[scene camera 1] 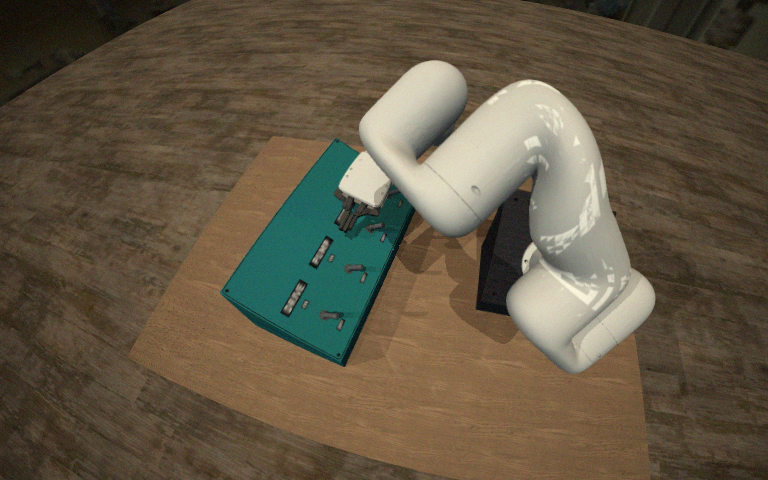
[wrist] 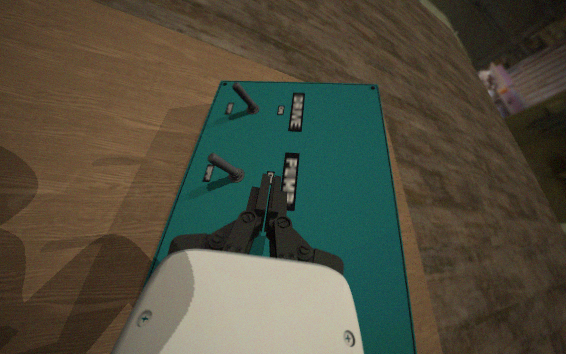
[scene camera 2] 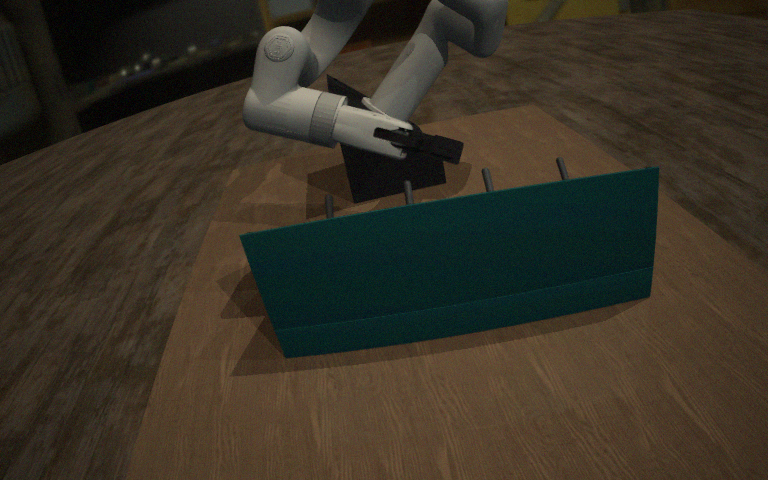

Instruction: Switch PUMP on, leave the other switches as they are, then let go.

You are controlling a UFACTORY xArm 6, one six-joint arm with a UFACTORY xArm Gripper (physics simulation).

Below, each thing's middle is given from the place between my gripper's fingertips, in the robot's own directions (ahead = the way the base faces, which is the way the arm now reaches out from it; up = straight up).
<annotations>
Right now the teal switch box (scene camera 1: 297, 269) is 10 cm below my hand, 4 cm ahead of it and 3 cm to the right of it.
</annotations>
